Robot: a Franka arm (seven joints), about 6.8 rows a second.
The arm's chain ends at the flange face. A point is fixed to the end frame.
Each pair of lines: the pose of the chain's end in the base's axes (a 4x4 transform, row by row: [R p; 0 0 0 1], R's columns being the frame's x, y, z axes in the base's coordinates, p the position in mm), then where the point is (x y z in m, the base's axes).
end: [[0.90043 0.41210 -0.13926 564.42], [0.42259 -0.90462 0.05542 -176.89], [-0.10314 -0.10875 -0.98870 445.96], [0 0 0 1]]
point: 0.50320 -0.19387 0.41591
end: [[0.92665 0.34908 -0.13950 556.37], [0.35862 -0.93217 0.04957 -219.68], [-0.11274 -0.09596 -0.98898 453.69], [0 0 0 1]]
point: 0.49401 -0.23291 0.42411
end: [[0.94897 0.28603 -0.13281 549.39], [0.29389 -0.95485 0.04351 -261.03], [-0.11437 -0.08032 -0.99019 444.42], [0 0 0 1]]
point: 0.48637 -0.27050 0.41479
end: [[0.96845 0.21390 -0.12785 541.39], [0.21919 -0.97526 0.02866 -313.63], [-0.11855 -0.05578 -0.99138 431.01], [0 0 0 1]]
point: 0.47788 -0.31910 0.40142
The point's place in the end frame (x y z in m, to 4 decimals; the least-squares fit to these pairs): -0.0592 -0.0066 0.0373
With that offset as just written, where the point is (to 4 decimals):
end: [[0.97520 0.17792 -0.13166 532.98], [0.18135 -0.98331 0.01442 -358.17], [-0.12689 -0.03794 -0.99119 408.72], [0 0 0 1]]
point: 0.4692 -0.3619 0.3795
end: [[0.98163 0.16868 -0.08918 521.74], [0.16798 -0.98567 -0.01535 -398.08], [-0.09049 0.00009 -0.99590 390.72], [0 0 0 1]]
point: 0.4592 -0.4021 0.3589
